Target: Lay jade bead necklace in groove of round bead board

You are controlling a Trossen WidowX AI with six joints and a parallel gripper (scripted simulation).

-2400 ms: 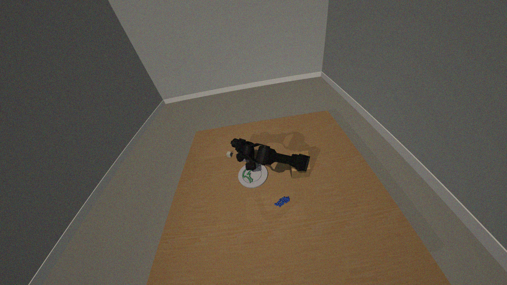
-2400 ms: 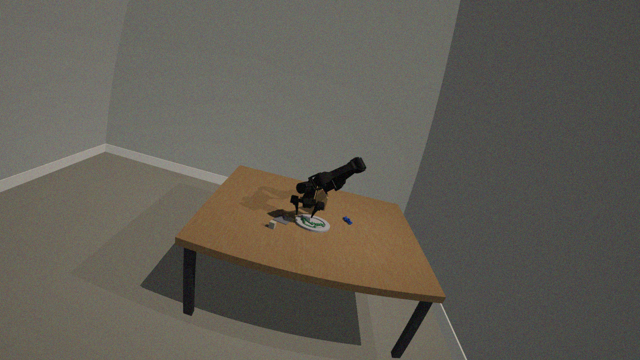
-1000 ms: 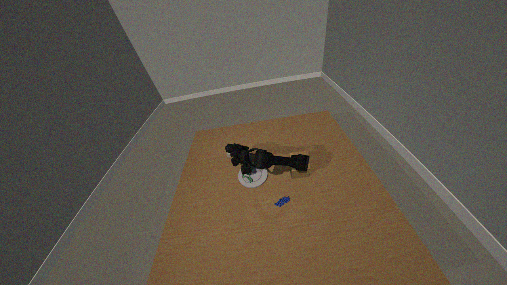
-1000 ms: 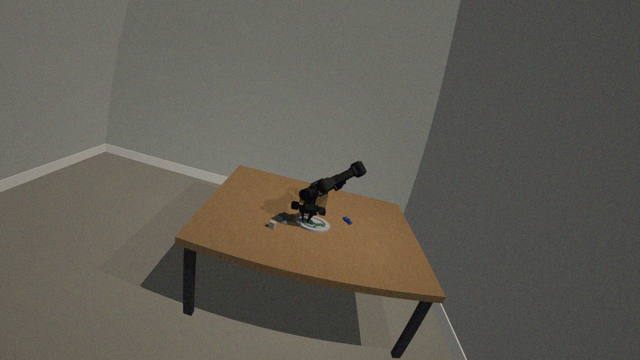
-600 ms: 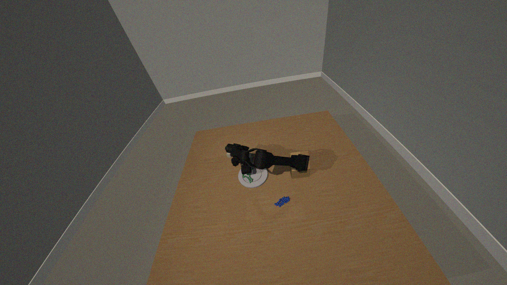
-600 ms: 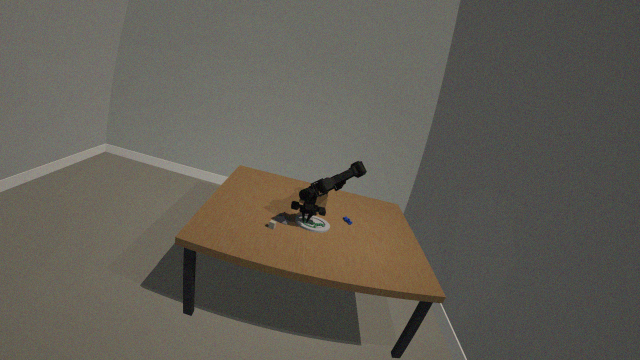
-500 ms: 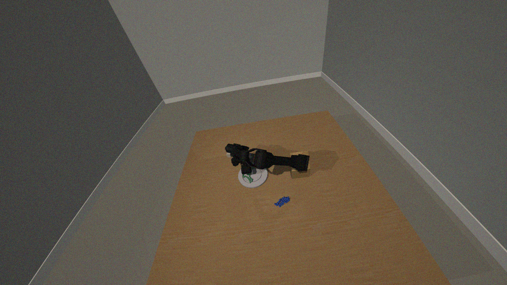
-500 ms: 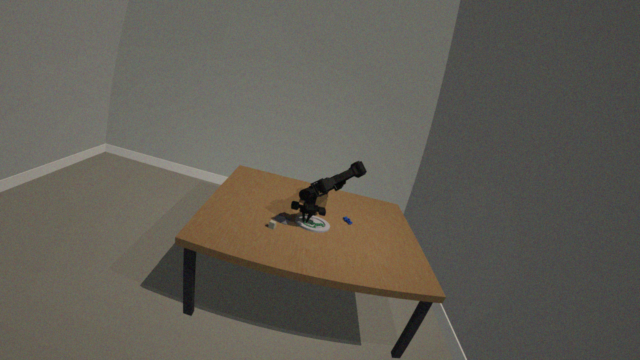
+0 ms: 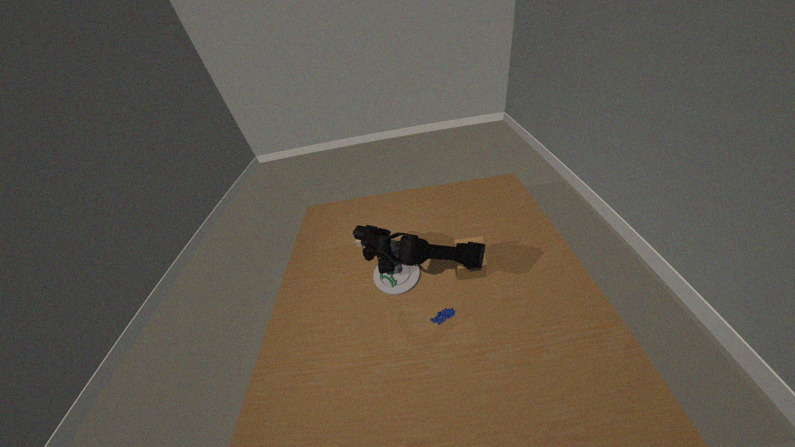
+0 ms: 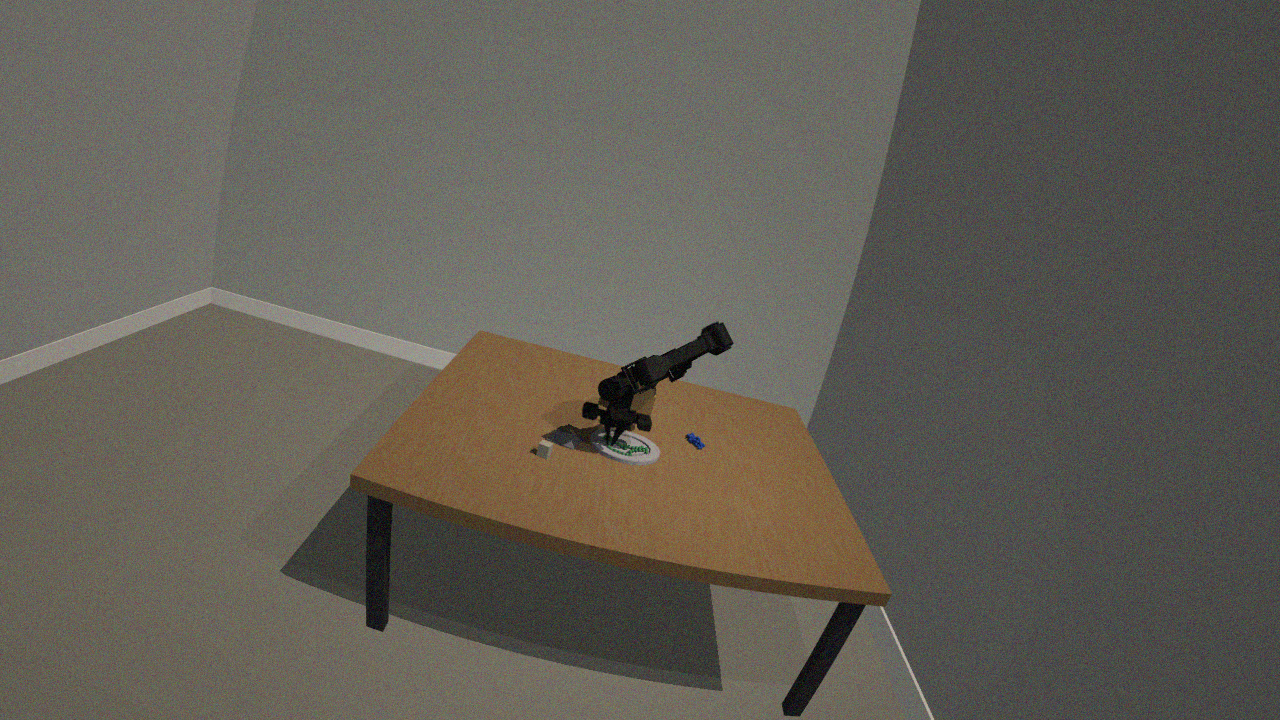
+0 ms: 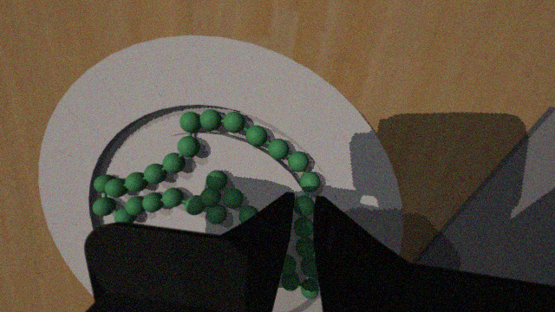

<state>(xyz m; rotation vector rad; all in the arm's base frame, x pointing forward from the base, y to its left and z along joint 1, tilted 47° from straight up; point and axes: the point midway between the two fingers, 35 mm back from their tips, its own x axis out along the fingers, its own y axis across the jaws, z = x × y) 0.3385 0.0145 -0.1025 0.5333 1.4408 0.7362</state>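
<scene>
Right now my gripper tip is 40 mm to the right of the round bead board, 40 mm past it and 10 mm above it. The rest, counted from my gripper tip: pale block: 160 mm to the right, 150 mm ahead; then flat grey plate: 120 mm to the right, 10 mm below, 10 mm ahead.
</scene>
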